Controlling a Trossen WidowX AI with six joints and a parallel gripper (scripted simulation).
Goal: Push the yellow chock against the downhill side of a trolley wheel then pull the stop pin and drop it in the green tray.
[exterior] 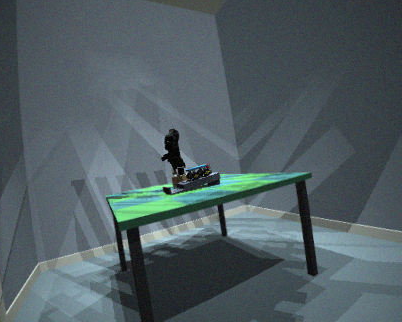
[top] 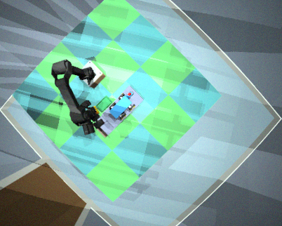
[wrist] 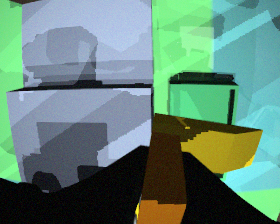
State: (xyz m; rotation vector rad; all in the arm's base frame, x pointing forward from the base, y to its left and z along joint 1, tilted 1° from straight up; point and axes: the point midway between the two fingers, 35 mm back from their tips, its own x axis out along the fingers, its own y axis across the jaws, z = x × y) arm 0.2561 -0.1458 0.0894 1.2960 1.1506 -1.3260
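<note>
My gripper tip is now 20 mm past the yellow chock and 10 mm above it. From my gripper tip the other things lie so: blue trolley 80 mm ahead, 160 mm to the left, 40 mm below; green tray 40 mm behind, 60 mm to the left, 160 mm below; ramp 80 mm ahead, 150 mm to the left, 110 mm below.
</note>
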